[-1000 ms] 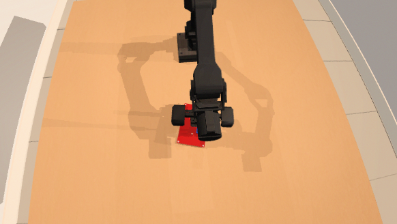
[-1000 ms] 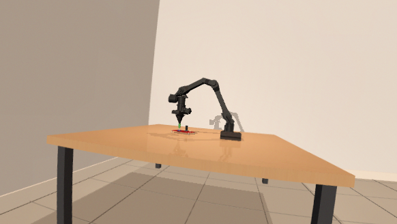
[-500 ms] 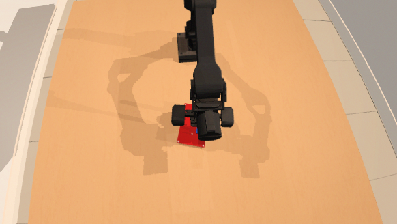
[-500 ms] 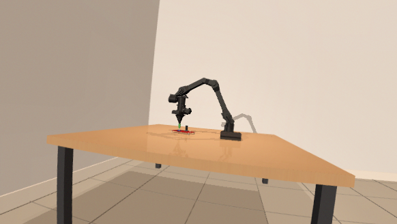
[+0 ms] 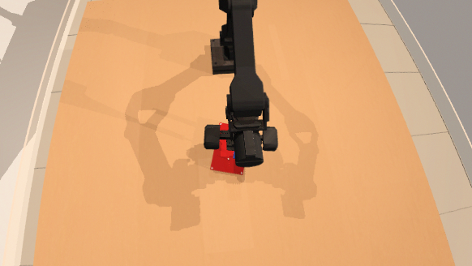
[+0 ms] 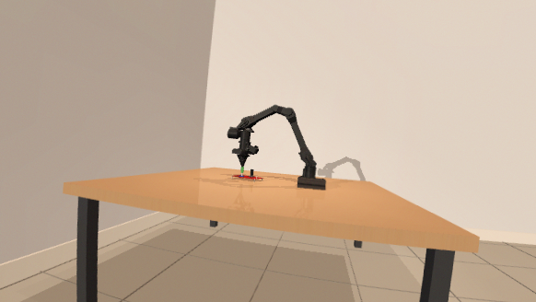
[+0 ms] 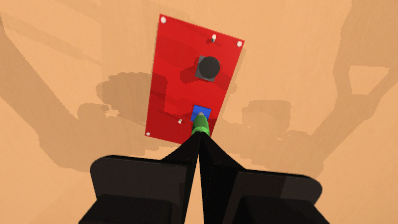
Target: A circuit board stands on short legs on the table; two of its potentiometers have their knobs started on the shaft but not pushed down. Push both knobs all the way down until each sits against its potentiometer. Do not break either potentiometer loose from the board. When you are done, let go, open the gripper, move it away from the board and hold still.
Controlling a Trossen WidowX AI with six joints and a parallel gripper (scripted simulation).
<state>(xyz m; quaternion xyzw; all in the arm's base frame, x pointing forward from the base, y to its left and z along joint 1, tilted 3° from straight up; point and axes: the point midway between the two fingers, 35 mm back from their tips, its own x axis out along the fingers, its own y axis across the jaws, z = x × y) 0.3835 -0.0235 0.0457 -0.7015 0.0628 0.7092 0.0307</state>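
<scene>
The green knob is 20 mm below my gripper tip. From my gripper tip the other things lie so: black knob: 60 mm behind, 10 mm to the left, 30 mm below.
</scene>
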